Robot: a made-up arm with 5 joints.
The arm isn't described. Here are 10 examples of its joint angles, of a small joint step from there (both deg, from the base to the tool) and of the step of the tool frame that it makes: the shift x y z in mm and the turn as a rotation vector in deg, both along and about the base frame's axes.
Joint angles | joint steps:
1: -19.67 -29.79 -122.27 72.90 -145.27 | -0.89 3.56 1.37 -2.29 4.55
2: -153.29 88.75 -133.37 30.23 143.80 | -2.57 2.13 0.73 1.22 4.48
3: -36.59 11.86 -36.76 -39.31 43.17 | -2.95 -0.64 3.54 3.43 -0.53
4: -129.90 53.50 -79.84 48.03 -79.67 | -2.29 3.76 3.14 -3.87 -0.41
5: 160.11 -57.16 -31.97 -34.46 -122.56 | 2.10 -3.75 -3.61 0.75 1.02
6: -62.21 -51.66 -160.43 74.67 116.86 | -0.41 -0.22 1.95 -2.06 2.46
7: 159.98 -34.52 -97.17 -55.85 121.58 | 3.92 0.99 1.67 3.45 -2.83
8: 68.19 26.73 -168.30 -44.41 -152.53 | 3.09 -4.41 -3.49 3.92 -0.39
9: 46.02 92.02 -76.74 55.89 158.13 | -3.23 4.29 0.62 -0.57 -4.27
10: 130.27 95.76 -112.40 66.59 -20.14 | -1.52 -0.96 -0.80 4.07 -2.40
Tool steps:
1: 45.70 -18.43 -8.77 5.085 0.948 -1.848
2: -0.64 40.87 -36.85 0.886 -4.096 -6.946
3: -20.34 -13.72 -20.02 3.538 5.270 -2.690
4: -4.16 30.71 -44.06 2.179 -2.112 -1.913
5: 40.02 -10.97 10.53 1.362 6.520 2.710
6: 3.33 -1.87 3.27 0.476 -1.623 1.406
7: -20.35 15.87 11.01 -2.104 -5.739 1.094
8: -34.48 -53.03 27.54 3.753 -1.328 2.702
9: -18.28 -41.37 -25.36 -0.112 5.962 -2.003
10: 8.52 12.31 11.80 -2.970 -0.028 -0.013
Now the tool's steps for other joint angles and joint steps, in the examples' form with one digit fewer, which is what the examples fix.
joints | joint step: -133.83 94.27 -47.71 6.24 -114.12 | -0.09 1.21 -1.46 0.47 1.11
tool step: 2.0 2.3 -9.3 0.77 0.49 -0.76
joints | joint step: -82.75 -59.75 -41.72 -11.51 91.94 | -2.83 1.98 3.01 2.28 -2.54
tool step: 7.3 -38.1 -15.8 6.99 3.13 -3.67
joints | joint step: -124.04 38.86 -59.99 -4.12 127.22 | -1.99 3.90 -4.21 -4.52 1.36
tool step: -31.6 -4.5 -10.2 -4.32 2.26 -3.19
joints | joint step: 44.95 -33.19 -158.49 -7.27 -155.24 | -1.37 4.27 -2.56 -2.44 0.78
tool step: 21.5 32.8 10.8 0.32 -0.70 -0.63
